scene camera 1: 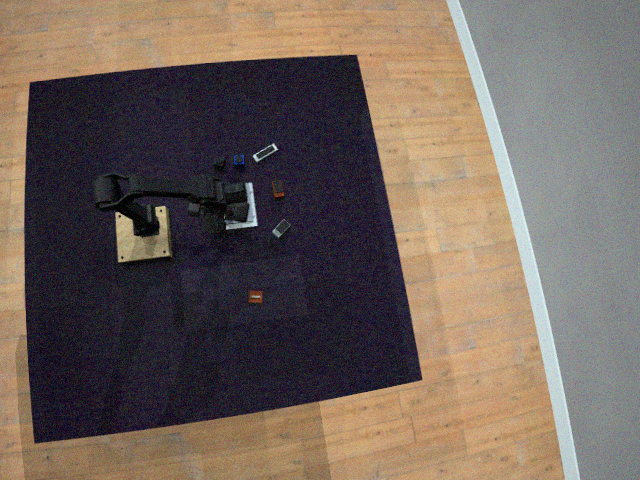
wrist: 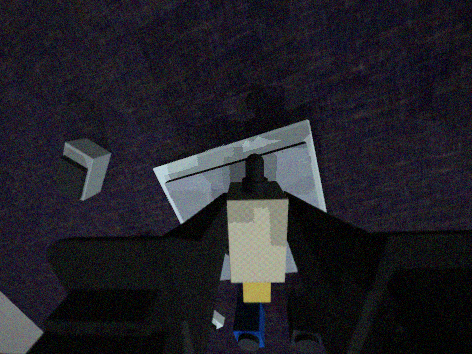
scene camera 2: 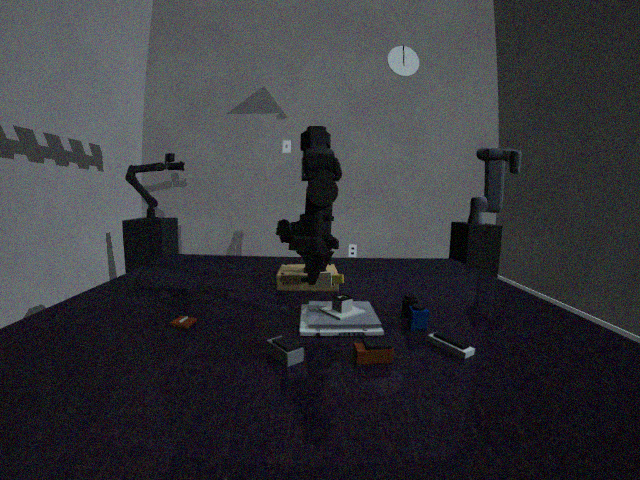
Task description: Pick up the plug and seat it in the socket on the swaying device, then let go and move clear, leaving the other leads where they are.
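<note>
My gripper (scene camera 1: 237, 202) (scene camera 2: 313, 279) (wrist: 254, 198) is shut on the plug (scene camera 2: 324, 280) (wrist: 258, 242), a cream block with a yellow end and a dark round stub. The plug is held above the device, whose pale flat case (scene camera 1: 253, 198) (scene camera 2: 341, 330) (wrist: 295, 167) rests on the dark mat. The socket (scene camera 2: 342, 304), a small white box with a dark top opening, stands on a turned white plate on the device. In scene camera 2 the plug is higher than the socket and a little to its left. The socket does not show in the wrist view.
Near the device lie a blue block (scene camera 1: 238, 160) (scene camera 2: 418, 318) (wrist: 261, 320), a black block (scene camera 1: 219, 163) (scene camera 2: 409, 302), a white bar (scene camera 1: 255, 157) (scene camera 2: 467, 352), an orange block (scene camera 1: 278, 195) (scene camera 2: 373, 354) and a grey block (scene camera 1: 281, 228) (scene camera 2: 294, 355). An orange square (scene camera 1: 255, 300) (scene camera 2: 178, 323) lies apart.
</note>
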